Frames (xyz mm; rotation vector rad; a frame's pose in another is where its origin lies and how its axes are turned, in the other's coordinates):
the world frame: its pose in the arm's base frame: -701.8 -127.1 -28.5 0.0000 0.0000 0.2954
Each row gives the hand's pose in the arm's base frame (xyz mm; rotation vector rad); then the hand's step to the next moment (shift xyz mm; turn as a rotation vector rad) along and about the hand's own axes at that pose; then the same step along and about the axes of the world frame.
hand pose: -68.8 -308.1 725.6 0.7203 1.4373 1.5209
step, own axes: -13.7 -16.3 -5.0 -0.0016 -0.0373 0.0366
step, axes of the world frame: 0.2 -16.4 -14.4 0.0426 0.0000 -0.0304
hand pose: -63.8 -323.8 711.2 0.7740 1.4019 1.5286
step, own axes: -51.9 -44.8 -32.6 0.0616 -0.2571 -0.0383
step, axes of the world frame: -17.5 -60.1 -42.9 0.0007 0.0301 -0.2654
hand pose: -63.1 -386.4 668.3 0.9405 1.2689 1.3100
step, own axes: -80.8 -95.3 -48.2 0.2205 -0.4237 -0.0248
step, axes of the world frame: -47.3 -86.6 -90.5 0.0552 0.1620 -0.4466
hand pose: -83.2 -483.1 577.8 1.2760 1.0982 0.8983
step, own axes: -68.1 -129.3 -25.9 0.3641 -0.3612 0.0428
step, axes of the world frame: -70.5 -54.2 -118.8 0.1944 0.2513 -0.4049
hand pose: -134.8 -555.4 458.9 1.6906 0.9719 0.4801
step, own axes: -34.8 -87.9 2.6 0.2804 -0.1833 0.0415
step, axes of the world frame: -54.5 -5.7 -77.1 0.1846 0.1686 -0.2268
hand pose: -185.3 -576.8 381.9 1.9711 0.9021 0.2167
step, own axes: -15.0 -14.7 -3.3 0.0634 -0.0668 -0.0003
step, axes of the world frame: -19.9 2.5 -7.1 0.0291 0.0568 -0.0664
